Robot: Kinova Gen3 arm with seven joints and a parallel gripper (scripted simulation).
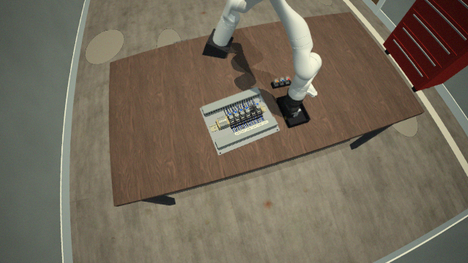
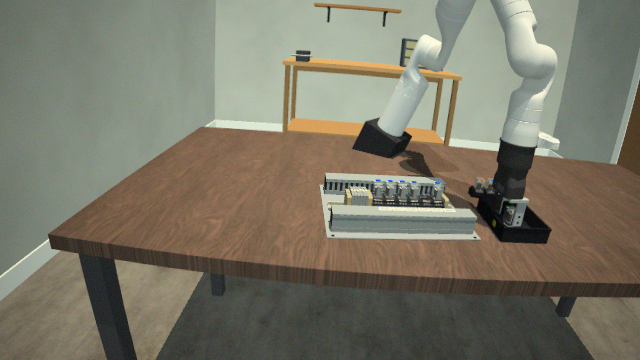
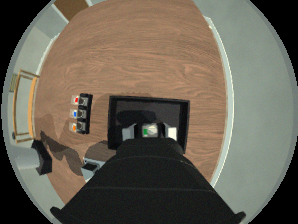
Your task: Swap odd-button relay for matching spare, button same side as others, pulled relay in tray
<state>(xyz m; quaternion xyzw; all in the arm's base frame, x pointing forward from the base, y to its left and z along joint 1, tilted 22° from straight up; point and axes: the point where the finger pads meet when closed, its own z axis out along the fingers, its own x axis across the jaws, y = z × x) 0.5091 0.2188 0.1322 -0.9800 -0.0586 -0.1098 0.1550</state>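
The grey relay lies 1 cm below my hand. Also, from my hand: black tray (1 cm to the left, 2 cm below); then black stand (18 cm behind, 1 cm to the left, 3 cm below).
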